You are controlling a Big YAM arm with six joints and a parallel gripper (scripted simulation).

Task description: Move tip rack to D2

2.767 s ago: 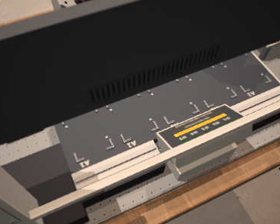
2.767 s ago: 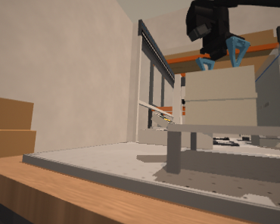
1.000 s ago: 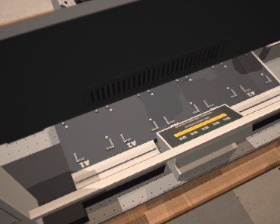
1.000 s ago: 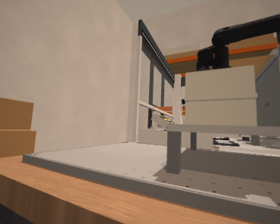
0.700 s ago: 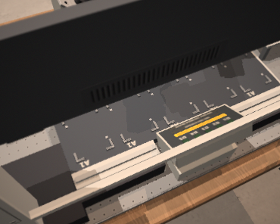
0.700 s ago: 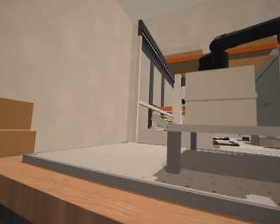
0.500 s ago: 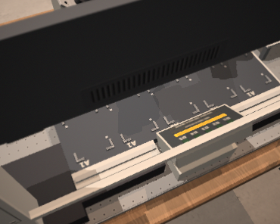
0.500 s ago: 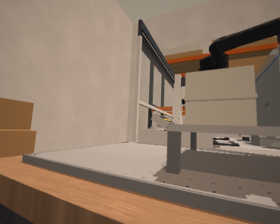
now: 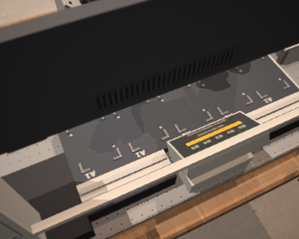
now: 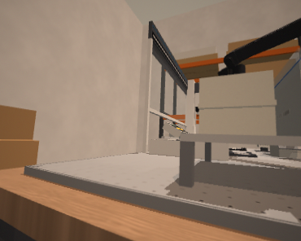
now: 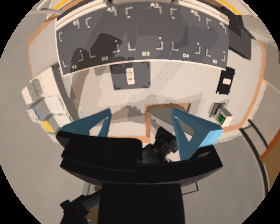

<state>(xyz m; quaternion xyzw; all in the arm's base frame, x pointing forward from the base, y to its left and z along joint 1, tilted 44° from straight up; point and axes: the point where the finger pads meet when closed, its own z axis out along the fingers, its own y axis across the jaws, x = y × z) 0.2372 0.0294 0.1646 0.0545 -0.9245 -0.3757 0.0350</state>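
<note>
My hand is 120 mm past the clear rack cover, 560 mm to the right of it and 80 mm above it. Also, from my hand: green key: 130 mm behind, 420 mm to the right, 150 mm below; frame post: 310 mm ahead, 330 mm to the left; shelf: 160 mm behind, 490 mm to the left, 170 mm below.
</note>
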